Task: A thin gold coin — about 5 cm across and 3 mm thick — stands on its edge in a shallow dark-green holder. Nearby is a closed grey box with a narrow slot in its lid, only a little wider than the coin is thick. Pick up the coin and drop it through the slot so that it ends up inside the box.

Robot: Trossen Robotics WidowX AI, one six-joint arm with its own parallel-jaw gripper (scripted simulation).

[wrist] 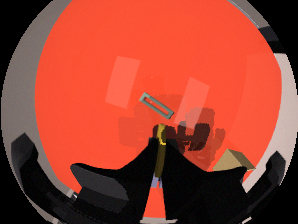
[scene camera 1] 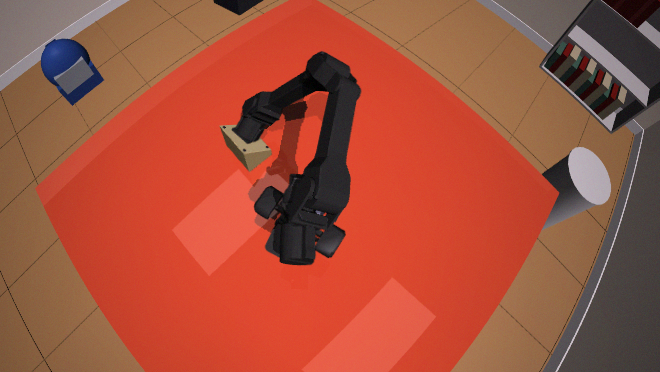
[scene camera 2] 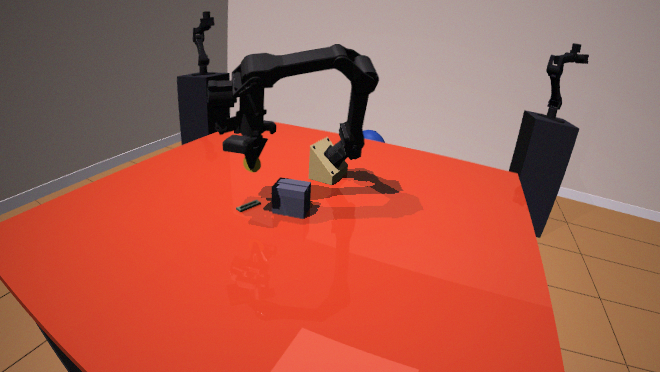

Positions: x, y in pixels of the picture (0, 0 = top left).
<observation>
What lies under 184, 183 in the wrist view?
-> My gripper.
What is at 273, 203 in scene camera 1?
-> My gripper.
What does my gripper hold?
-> A gold coin.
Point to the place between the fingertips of my gripper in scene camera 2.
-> At 251, 168
</observation>
